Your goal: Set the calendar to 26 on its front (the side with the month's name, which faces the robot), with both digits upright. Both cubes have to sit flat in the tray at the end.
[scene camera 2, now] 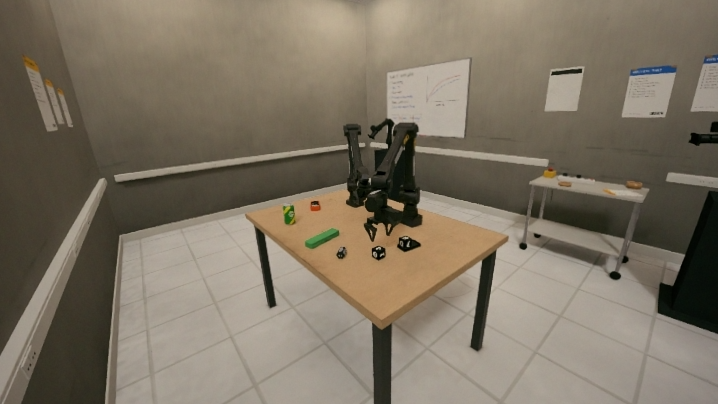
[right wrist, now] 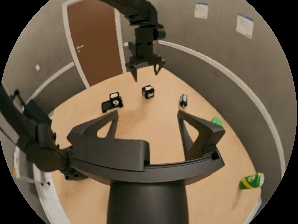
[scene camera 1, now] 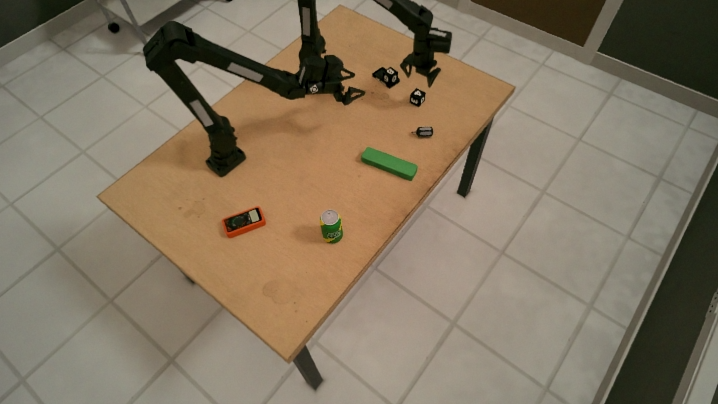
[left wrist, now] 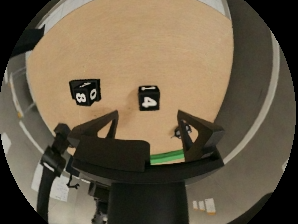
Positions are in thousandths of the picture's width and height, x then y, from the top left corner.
Labels:
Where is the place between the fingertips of my left gripper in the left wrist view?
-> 495, 507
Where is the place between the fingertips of my right gripper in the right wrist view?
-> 495, 507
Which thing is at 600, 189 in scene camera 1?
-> My left gripper.

